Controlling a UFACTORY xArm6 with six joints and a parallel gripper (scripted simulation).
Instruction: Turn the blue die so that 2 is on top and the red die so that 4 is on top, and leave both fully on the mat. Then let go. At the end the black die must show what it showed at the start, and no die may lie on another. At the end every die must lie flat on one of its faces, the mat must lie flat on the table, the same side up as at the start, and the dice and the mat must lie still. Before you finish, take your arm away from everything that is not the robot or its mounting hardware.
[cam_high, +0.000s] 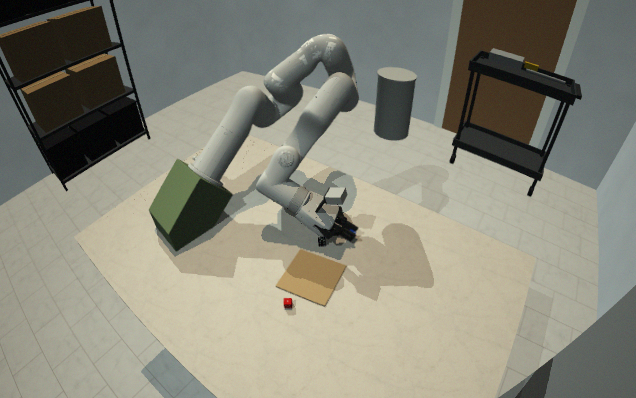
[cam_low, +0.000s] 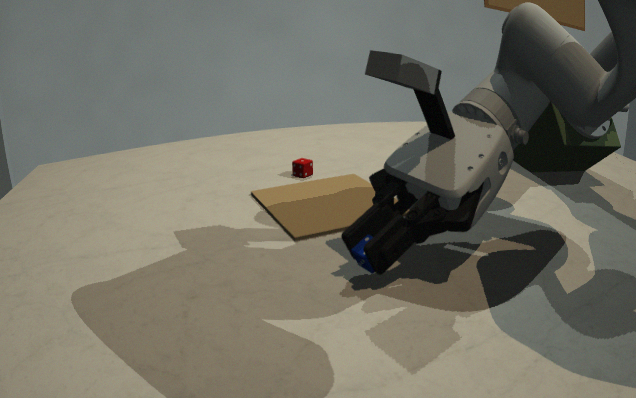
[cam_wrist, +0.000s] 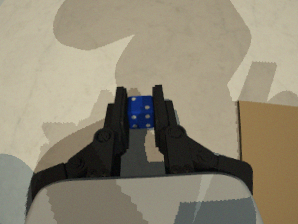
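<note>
Now: hand 1 cm short of the blue die and 1 cm above it. Also, from my hand: tan mat (1 cm ahead, 17 cm to the right, 3 cm below); red die (3 cm ahead, 27 cm to the right, 3 cm below); black die (4 cm behind, 6 cm to the right, 3 cm below).
</note>
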